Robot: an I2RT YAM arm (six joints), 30 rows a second.
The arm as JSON. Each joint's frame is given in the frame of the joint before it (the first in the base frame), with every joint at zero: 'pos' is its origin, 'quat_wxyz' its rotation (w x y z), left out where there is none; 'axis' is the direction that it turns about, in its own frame. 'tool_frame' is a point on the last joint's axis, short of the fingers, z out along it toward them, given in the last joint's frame.
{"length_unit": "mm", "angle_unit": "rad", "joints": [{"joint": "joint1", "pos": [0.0, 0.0, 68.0], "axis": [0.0, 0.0, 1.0]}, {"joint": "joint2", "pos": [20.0, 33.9, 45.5], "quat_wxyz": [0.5, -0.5, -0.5, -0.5], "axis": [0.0, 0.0, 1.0]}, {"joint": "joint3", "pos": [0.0, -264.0, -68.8], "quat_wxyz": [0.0, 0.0, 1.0, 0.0], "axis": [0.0, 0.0, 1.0]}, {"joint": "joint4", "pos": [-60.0, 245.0, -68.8], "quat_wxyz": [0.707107, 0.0, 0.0, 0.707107], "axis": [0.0, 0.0, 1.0]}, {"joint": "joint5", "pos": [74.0, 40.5, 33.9], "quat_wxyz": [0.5, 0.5, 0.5, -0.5], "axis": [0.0, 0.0, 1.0]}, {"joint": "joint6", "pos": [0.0, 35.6, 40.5], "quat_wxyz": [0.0, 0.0, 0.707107, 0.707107], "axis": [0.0, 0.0, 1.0]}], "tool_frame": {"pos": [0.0, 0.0, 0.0], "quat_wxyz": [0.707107, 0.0, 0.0, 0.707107]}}
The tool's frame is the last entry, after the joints.
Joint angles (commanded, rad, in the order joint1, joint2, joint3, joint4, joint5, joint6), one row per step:
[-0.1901 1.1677 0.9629 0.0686 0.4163 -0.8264]
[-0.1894 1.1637 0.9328 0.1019 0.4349 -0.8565]
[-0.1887 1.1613 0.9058 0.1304 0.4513 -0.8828]
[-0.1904 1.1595 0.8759 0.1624 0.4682 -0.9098]
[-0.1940 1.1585 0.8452 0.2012 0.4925 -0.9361]
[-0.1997 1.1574 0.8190 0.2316 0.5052 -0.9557]
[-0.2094 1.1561 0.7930 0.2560 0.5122 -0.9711]
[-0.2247 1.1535 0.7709 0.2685 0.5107 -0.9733]
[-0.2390 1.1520 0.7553 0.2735 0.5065 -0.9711]
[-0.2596 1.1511 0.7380 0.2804 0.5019 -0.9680]
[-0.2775 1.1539 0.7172 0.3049 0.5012 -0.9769]
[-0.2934 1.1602 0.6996 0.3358 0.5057 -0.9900]
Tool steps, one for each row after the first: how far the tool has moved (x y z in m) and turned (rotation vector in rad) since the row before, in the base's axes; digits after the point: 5 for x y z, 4 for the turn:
[-0.00104 -0.00022 -0.00620 -0.0281 0.0107 -0.0141]
[-0.00083 -0.00018 -0.00601 -0.0238 0.0121 -0.0126]
[-0.00106 -0.00082 -0.00683 -0.0241 0.0129 -0.0155]
[-0.00134 -0.00152 -0.00658 -0.0249 0.0080 -0.0250]
[-0.00142 -0.00169 -0.00585 -0.0173 0.0076 -0.0164]
[-0.00184 -0.00250 -0.00635 -0.0122 0.0105 -0.0152]
[-0.00243 -0.00361 -0.00589 0.0000 0.0083 -0.0136]
[-0.00199 -0.00331 -0.00464 0.0042 0.0073 -0.0104]
[-0.00257 -0.00484 -0.00518 0.0052 0.0069 -0.0164]
[-0.00193 -0.00437 -0.00546 -0.0065 0.0053 -0.0162]
[-0.00121 -0.00418 -0.00449 -0.0117 0.0027 -0.0189]

